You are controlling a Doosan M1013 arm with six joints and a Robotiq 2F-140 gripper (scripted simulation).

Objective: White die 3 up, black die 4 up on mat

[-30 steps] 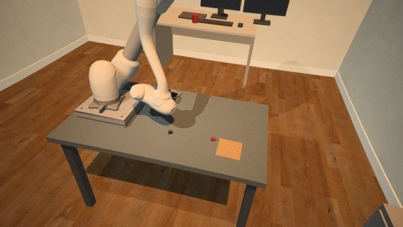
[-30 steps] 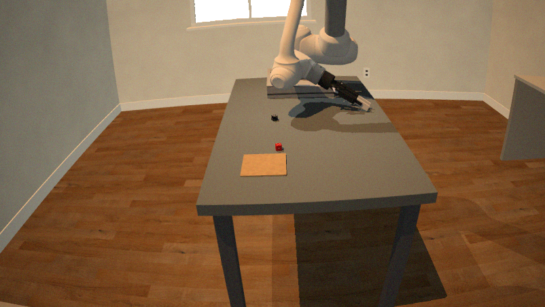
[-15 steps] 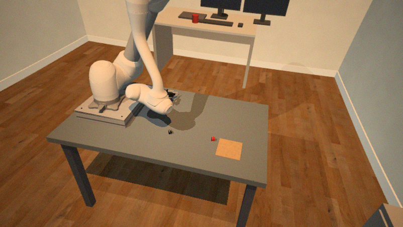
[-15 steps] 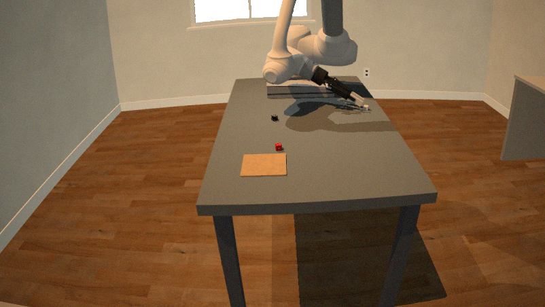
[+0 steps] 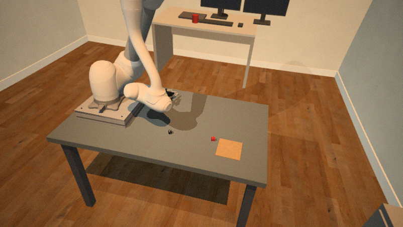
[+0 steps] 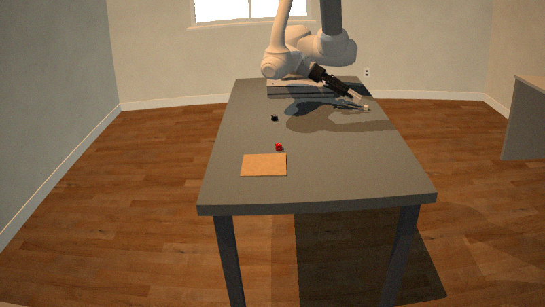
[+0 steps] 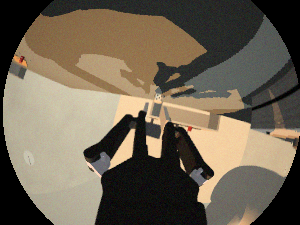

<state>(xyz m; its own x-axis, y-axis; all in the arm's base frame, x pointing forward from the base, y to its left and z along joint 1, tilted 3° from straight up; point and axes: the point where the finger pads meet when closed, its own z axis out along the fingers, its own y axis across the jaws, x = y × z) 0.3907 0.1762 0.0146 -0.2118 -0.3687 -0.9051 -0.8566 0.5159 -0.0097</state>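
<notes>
The white die lies 30 mm ahead of my hand, 50 mm to the left of it and 50 mm below it. Also, from my hand: orange mat: 410 mm ahead, 460 mm to the right, 60 mm below; then black die: 50 mm ahead, 360 mm to the right, 50 mm below; then red die: 320 mm ahead, 400 mm to the right, 50 mm below.
</notes>
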